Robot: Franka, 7 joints.
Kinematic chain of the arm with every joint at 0, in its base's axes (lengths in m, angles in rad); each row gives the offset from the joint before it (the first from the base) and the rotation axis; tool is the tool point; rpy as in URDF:
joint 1: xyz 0 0 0.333 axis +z
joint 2: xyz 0 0 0 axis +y
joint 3: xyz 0 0 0.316 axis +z
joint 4: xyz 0.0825 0 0 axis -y
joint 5: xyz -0.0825 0 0.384 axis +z
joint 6: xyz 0 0 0 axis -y
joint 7: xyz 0.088 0 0 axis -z
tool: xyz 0 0 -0.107 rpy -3.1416 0 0
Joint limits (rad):
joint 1: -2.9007..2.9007
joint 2: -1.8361..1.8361
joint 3: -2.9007..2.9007
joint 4: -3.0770..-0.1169
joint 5: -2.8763..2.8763
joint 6: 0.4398..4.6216
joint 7: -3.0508..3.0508
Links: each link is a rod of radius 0.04 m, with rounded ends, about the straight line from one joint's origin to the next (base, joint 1, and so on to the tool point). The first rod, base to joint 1, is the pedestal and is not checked.
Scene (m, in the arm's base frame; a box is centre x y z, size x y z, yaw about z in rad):
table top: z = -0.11
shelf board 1: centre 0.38 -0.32 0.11 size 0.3 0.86 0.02 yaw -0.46
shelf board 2: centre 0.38 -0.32 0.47 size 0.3 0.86 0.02 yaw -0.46
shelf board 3: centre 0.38 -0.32 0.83 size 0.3 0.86 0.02 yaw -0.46
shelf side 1: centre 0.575 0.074 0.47 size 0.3 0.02 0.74 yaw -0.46
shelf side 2: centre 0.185 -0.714 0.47 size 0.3 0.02 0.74 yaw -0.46
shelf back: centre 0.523 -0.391 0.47 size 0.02 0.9 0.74 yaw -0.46
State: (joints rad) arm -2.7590 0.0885 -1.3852 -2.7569 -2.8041 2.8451 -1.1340
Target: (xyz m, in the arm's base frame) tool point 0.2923 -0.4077 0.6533
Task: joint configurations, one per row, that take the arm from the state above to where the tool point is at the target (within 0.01 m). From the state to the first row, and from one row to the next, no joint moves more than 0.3 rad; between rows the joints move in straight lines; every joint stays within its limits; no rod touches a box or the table.
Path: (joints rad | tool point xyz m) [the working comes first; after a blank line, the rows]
Joints at the target: -1.2980 -0.3199 0.2671 -1.9693 -2.6545 2.7806 -1.1340
Straight joint move there: clear.

1: -2.5155 0.0204 -1.1098 -2.6256 -2.7792 2.8344 -1.1340 | -0.3300 0.1551 0.2164
2: -2.2720 -0.0476 -0.8344 -2.4944 -2.7542 2.8236 -1.1340 | -0.4217 -0.0361 0.2756
3: -2.0285 -0.1157 -0.5590 -2.3631 -2.7293 2.8129 -1.1340 | -0.3895 -0.2639 0.3572
4: -1.7850 -0.1838 -0.2836 -2.2319 -2.7044 2.8021 -1.1340 | -0.2242 -0.4462 0.4550
5: -1.5415 -0.2518 -0.0082 -2.1006 -2.6794 2.7914 -1.1340 | 0.0309 -0.5069 0.5582
6: -1.2980 -0.3199 0.2671 -1.9693 -2.6545 2.7806 -1.1340 | 0.2923 -0.4077 0.6533

